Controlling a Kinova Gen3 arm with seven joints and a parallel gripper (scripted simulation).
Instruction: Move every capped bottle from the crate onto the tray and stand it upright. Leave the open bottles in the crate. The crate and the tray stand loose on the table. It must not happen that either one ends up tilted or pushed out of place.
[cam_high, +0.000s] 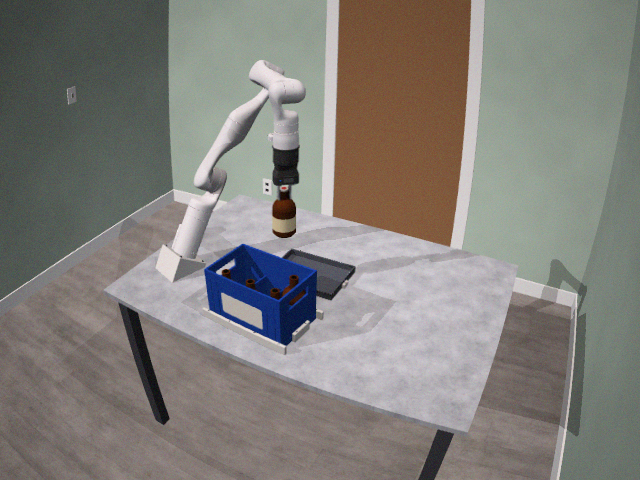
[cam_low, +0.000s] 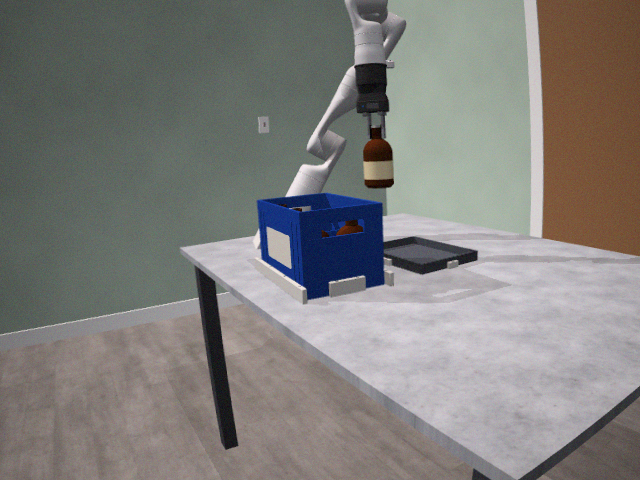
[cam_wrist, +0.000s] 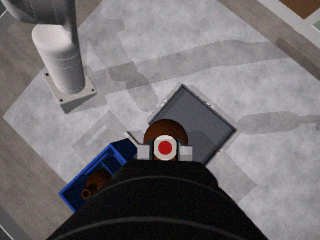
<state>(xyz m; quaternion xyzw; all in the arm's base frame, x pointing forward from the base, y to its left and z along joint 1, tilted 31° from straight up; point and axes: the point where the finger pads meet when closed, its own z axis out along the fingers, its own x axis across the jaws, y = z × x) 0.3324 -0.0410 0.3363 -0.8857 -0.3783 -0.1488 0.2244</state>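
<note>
My gripper is now 60 mm above the brown capped bottle. Round my hand: open bottle: 70 mm ahead, 240 mm to the right, 240 mm below; then blue crate: 60 mm ahead, 200 mm to the right, 240 mm below; then dark tray: 40 mm ahead, 80 mm to the left, 310 mm below.
</note>
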